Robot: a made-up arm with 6 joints. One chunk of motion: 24 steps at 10 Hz.
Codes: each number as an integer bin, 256 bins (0 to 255) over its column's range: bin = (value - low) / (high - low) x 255, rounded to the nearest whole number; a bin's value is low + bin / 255 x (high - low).
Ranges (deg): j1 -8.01..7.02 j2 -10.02..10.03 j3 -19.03..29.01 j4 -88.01..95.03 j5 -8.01..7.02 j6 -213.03..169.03
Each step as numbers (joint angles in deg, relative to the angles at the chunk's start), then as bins.
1 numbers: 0.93 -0.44 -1.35 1.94 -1.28 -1.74
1 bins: 152 122 94 125 114 141
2 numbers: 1.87 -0.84 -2.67 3.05 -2.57 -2.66
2 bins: 168 117 87 127 92 140
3 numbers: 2.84 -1.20 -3.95 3.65 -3.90 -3.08
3 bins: 184 112 80 128 70 140
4 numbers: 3.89 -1.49 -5.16 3.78 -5.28 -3.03
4 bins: 202 108 74 128 46 140
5 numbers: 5.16 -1.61 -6.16 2.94 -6.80 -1.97
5 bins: 223 107 68 127 21 141
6 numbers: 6.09 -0.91 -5.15 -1.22 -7.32 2.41
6 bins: 239 116 74 121 12 144
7 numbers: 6.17 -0.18 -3.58 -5.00 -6.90 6.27
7 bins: 241 125 82 116 19 146
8 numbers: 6.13 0.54 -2.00 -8.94 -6.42 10.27
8 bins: 240 134 90 110 27 149
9 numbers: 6.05 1.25 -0.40 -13.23 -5.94 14.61
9 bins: 239 143 99 104 35 152
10 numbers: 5.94 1.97 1.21 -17.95 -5.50 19.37
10 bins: 237 152 107 98 43 155
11 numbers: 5.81 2.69 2.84 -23.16 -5.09 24.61
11 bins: 234 162 116 90 50 159
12 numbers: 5.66 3.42 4.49 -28.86 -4.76 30.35
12 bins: 232 171 125 82 55 162
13 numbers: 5.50 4.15 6.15 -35.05 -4.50 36.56
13 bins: 229 180 134 74 60 167
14 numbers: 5.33 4.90 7.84 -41.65 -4.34 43.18
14 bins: 226 190 143 65 62 171
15 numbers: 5.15 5.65 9.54 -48.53 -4.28 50.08
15 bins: 223 199 152 55 63 176
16 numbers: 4.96 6.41 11.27 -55.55 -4.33 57.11
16 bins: 220 209 161 45 62 180
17 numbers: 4.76 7.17 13.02 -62.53 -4.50 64.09
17 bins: 217 219 170 35 60 185
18 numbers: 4.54 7.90 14.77 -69.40 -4.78 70.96
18 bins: 213 228 179 26 55 190
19 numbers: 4.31 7.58 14.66 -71.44 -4.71 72.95
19 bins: 209 224 179 23 56 191
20 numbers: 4.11 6.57 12.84 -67.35 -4.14 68.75
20 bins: 206 211 169 29 66 188
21 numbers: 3.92 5.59 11.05 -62.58 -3.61 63.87
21 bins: 202 199 160 35 75 185
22 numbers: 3.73 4.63 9.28 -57.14 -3.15 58.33
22 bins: 199 186 150 43 82 181
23 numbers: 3.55 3.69 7.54 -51.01 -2.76 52.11
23 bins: 196 174 141 52 89 177
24 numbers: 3.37 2.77 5.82 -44.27 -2.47 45.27
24 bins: 193 163 132 61 94 172
